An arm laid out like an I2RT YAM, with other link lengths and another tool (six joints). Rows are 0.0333 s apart.
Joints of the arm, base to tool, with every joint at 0 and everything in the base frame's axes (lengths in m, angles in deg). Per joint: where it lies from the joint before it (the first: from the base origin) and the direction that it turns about. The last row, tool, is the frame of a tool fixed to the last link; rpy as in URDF.
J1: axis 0 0 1 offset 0 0 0.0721
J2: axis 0 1 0 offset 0.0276 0.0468 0.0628
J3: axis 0 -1 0 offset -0.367 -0.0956 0
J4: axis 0 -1 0 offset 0.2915 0.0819 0.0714
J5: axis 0 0 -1 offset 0.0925 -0.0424 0.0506
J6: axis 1 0 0 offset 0.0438 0 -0.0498
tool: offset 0.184 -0.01 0.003 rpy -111.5 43.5 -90
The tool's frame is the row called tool.
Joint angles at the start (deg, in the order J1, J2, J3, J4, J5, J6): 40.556 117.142 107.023 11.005 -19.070 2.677
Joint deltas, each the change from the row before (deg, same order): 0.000 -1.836 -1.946 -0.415 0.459 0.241; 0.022 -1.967 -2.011 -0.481 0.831 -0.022; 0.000 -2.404 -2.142 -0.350 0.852 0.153; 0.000 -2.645 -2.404 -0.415 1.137 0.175; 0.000 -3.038 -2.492 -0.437 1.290 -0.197; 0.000 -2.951 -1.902 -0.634 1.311 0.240; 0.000 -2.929 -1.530 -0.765 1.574 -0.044; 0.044 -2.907 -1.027 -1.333 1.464 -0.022
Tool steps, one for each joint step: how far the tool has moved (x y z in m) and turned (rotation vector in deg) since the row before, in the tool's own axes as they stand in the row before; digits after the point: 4 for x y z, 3 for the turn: -0.0024 0.0035 -0.0093 -0.011 0.479 0.630; -0.0020 0.0030 -0.0105 0.242 0.803 0.469; -0.0055 0.0015 -0.0143 0.560 0.537 0.404; -0.0044 0.0021 -0.0160 0.712 0.757 0.539; -0.0065 0.0011 -0.0194 1.010 0.836 0.087; -0.0085 -0.0013 -0.0205 1.230 0.513 0.353; -0.0092 -0.0034 -0.0219 1.571 0.650 0.062; -0.0105 -0.0037 -0.0224 1.402 0.588 0.098
